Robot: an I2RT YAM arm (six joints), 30 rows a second.
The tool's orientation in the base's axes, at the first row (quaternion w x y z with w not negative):
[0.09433, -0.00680, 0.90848, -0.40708]
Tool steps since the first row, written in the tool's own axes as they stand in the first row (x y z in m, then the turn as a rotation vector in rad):
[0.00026, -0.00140, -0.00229, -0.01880, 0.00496, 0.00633]
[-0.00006, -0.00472, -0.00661, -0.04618, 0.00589, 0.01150]
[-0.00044, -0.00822, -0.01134, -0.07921, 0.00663, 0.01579]
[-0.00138, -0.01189, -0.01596, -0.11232, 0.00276, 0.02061]
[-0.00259, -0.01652, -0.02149, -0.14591, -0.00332, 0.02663]
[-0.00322, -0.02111, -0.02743, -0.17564, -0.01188, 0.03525]
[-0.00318, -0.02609, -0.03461, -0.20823, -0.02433, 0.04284]
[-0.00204, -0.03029, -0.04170, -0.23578, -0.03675, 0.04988]
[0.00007, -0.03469, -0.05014, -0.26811, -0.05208, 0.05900]
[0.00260, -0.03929, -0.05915, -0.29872, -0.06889, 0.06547]
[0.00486, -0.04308, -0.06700, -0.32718, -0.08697, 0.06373]
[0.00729, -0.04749, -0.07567, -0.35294, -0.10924, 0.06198]
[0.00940, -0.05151, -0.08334, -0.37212, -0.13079, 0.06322]
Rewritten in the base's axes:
[-0.00075, 0.00073, 0.00248, 0.01990, 0.00032, -0.00468]
[-0.00141, 0.00173, 0.00781, 0.04777, -0.00044, -0.00419]
[-0.00210, 0.00292, 0.01354, 0.08101, -0.00016, -0.00205]
[-0.00223, 0.00396, 0.01942, 0.11414, -0.00336, 0.00317]
[-0.00232, 0.00506, 0.02665, 0.14780, -0.00887, 0.00933]
[-0.00305, 0.00643, 0.03403, 0.17797, -0.01831, 0.01499]
[-0.00468, 0.00840, 0.04238, 0.21052, -0.02933, 0.02468]
[-0.00733, 0.01072, 0.04992, 0.23802, -0.04038, 0.03387]
[-0.01118, 0.01383, 0.05832, 0.27040, -0.05447, 0.04466]
[-0.01555, 0.01718, 0.06717, 0.30052, -0.06776, 0.05798]
[-0.01940, 0.02024, 0.07472, 0.32700, -0.07602, 0.07723]
[-0.02361, 0.02348, 0.08322, 0.35055, -0.08732, 0.09914]
[-0.02730, 0.02626, 0.09084, 0.36822, -0.10093, 0.11748]

